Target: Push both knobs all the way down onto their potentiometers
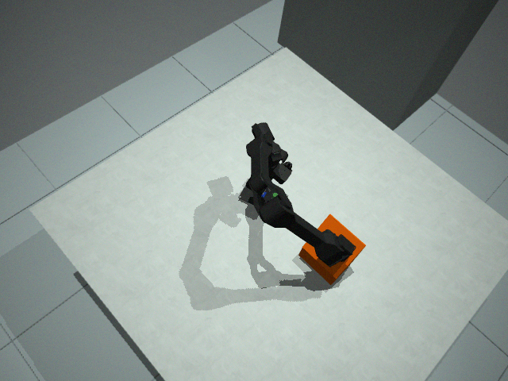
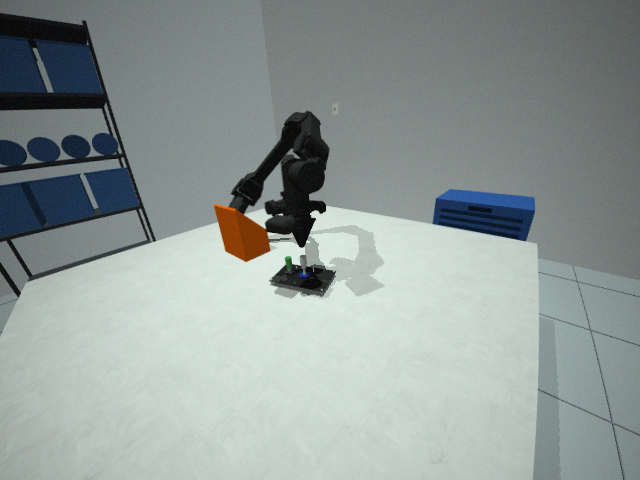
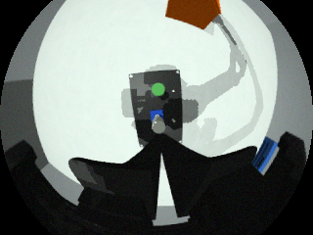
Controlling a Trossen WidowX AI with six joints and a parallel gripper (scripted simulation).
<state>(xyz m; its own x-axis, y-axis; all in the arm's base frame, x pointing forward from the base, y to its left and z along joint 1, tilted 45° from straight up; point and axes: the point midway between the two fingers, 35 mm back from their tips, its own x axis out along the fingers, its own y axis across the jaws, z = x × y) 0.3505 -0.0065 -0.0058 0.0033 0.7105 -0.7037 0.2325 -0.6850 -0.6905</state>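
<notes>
Now: gripper tip 5 cm above the white knob. Round my gripper tip: green knob: 6 cm below, 5 cm behind, 1 cm to the right.
</notes>
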